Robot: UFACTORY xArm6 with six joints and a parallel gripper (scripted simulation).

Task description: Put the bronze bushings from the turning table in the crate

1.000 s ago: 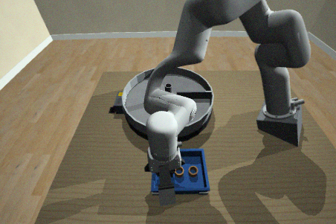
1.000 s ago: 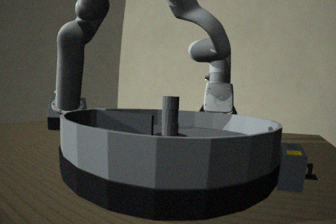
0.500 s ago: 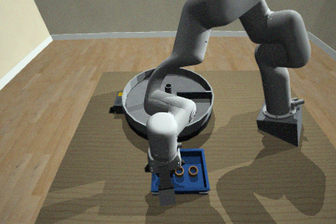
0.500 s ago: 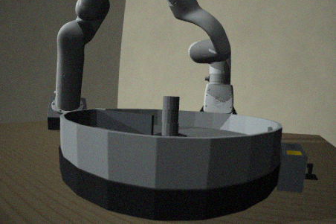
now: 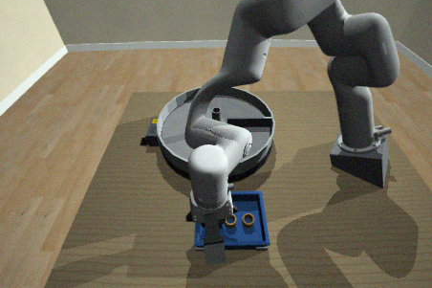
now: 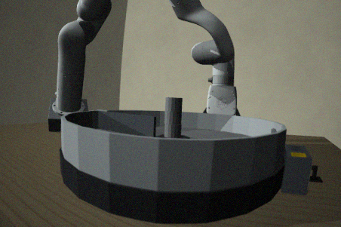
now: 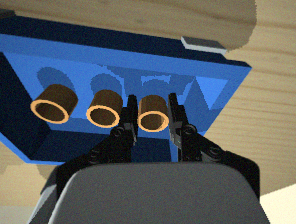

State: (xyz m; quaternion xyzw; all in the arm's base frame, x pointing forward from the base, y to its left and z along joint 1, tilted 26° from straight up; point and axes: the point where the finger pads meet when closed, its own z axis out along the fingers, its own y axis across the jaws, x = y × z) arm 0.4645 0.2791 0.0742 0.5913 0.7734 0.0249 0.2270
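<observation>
Right now my hand is 5 cm past the blue crate, 1 cm to the left of it and 1 cm above it. From my hand the other things lie so: grey turning table (35 cm to the right, 2 cm above).
</observation>
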